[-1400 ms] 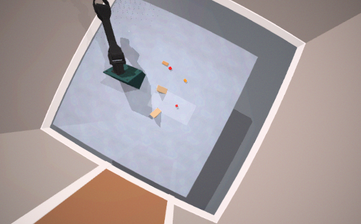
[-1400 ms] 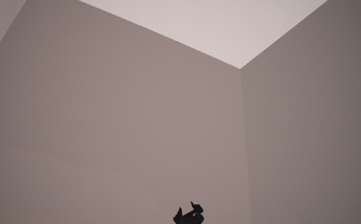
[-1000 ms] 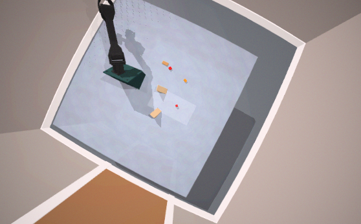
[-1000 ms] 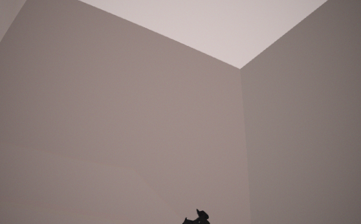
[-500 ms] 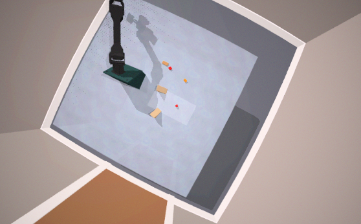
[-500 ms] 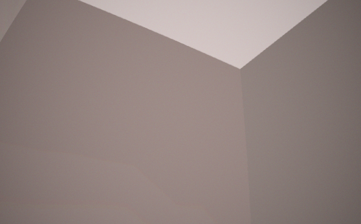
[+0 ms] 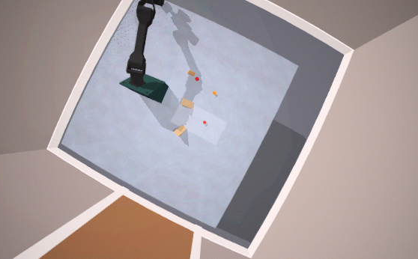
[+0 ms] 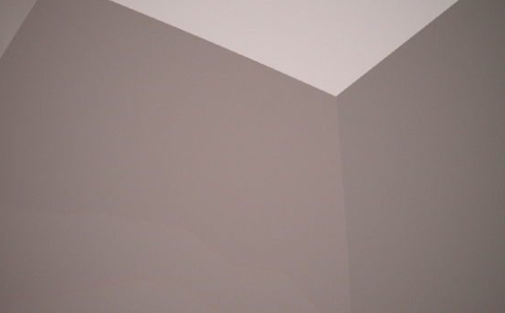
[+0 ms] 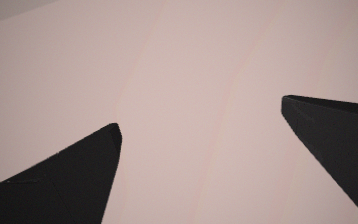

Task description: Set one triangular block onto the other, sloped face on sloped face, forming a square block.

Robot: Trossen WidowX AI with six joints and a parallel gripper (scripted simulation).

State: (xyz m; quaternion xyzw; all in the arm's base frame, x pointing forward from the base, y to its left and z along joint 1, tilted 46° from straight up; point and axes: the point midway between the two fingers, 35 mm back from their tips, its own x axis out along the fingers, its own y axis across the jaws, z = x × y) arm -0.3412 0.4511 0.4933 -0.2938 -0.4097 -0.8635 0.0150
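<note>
Now: gripper tip 83 cm to the left of the wooden triangular block, 70 cm short of it and 14 cm above it. Also, from my gripper tip: small orange marker (77 cm ahead, 49 cm to the right, 15 cm below).
</note>
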